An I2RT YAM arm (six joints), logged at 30 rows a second.
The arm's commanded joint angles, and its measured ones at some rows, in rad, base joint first. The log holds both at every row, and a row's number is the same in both.
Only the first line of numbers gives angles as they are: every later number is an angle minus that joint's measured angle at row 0.
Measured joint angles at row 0:
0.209 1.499 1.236 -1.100 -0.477 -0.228
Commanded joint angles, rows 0 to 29:
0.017 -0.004 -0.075 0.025 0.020 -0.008
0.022 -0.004 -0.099 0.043 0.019 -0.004
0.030 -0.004 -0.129 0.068 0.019 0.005
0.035 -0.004 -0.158 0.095 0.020 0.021
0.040 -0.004 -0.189 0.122 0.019 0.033
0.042 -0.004 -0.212 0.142 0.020 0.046
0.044 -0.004 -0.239 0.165 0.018 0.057
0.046 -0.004 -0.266 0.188 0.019 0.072
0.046 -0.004 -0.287 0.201 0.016 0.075
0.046 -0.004 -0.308 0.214 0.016 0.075
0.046 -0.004 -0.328 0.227 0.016 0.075
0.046 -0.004 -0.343 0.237 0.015 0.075
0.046 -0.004 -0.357 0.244 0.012 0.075
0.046 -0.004 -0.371 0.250 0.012 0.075
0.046 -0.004 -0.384 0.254 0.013 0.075
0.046 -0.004 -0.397 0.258 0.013 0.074
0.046 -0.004 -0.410 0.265 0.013 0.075
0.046 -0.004 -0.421 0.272 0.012 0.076
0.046 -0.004 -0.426 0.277 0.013 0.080
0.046 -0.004 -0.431 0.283 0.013 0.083
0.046 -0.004 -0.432 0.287 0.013 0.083
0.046 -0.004 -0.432 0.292 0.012 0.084
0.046 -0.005 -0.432 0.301 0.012 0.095
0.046 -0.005 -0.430 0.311 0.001 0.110
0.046 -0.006 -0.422 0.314 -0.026 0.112
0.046 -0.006 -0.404 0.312 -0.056 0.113
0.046 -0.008 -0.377 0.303 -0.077 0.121
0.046 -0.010 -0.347 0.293 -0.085 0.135
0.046 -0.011 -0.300 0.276 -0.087 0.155
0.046 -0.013 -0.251 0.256 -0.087 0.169
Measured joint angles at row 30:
0.041 0.000 -0.384 0.265 -0.035 0.118
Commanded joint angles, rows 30 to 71:
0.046 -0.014 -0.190 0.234 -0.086 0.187
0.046 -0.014 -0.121 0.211 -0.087 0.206
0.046 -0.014 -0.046 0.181 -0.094 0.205
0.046 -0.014 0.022 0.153 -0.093 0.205
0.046 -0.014 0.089 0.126 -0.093 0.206
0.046 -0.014 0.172 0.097 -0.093 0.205
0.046 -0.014 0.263 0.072 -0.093 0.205
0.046 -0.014 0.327 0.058 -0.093 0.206
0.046 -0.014 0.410 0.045 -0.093 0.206
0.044 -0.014 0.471 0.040 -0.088 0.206
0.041 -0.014 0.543 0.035 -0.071 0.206
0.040 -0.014 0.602 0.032 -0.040 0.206
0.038 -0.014 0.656 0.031 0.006 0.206
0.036 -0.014 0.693 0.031 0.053 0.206
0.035 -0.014 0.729 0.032 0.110 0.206
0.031 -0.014 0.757 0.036 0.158 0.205
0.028 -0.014 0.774 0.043 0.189 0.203
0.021 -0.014 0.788 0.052 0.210 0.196
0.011 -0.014 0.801 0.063 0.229 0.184
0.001 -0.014 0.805 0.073 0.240 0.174
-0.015 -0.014 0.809 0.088 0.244 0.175
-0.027 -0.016 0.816 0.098 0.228 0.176
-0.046 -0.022 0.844 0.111 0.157 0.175
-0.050 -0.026 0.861 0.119 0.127 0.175
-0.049 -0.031 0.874 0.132 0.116 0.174
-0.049 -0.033 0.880 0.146 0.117 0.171
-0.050 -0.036 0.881 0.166 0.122 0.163
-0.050 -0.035 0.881 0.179 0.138 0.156
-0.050 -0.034 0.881 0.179 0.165 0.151
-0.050 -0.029 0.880 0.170 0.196 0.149
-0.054 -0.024 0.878 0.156 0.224 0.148
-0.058 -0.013 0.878 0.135 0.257 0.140
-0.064 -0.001 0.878 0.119 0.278 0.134
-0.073 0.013 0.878 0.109 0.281 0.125
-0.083 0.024 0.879 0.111 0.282 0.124
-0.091 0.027 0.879 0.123 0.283 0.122
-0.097 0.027 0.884 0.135 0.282 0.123
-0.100 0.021 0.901 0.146 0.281 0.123
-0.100 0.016 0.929 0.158 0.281 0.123
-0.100 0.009 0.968 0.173 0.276 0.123
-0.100 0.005 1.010 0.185 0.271 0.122
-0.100 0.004 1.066 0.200 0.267 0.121
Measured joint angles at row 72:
-0.099 0.044 0.899 0.148 0.261 0.135
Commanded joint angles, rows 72 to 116:
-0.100 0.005 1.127 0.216 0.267 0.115
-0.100 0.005 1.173 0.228 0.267 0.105
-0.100 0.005 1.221 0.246 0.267 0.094
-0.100 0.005 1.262 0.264 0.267 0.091
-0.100 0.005 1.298 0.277 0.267 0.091
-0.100 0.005 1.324 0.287 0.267 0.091
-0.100 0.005 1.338 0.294 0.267 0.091
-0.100 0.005 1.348 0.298 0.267 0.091
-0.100 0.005 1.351 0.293 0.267 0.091
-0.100 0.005 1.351 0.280 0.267 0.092
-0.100 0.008 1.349 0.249 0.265 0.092
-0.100 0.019 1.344 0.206 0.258 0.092
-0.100 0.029 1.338 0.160 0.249 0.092
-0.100 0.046 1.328 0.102 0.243 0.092
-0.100 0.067 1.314 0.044 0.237 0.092
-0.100 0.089 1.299 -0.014 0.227 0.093
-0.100 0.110 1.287 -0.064 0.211 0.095
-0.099 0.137 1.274 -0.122 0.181 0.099
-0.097 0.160 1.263 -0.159 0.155 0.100
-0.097 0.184 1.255 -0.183 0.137 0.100
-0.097 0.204 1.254 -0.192 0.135 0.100
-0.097 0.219 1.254 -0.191 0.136 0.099
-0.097 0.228 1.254 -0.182 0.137 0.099
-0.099 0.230 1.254 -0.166 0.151 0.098
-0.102 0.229 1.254 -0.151 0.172 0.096
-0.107 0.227 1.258 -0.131 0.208 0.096
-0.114 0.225 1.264 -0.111 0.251 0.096
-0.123 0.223 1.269 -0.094 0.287 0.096
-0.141 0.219 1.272 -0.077 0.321 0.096
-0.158 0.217 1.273 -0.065 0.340 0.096
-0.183 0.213 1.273 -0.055 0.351 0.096
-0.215 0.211 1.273 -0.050 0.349 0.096
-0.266 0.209 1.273 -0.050 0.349 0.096
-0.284 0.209 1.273 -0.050 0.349 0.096
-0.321 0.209 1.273 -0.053 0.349 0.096
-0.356 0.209 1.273 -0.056 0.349 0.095
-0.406 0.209 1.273 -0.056 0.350 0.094
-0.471 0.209 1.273 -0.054 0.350 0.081
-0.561 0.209 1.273 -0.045 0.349 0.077
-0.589 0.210 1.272 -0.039 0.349 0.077
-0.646 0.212 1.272 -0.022 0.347 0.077
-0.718 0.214 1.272 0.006 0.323 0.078
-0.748 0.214 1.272 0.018 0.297 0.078
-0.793 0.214 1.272 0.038 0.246 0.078
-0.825 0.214 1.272 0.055 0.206 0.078
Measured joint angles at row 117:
-0.730 0.225 1.255 0.016 0.312 0.087
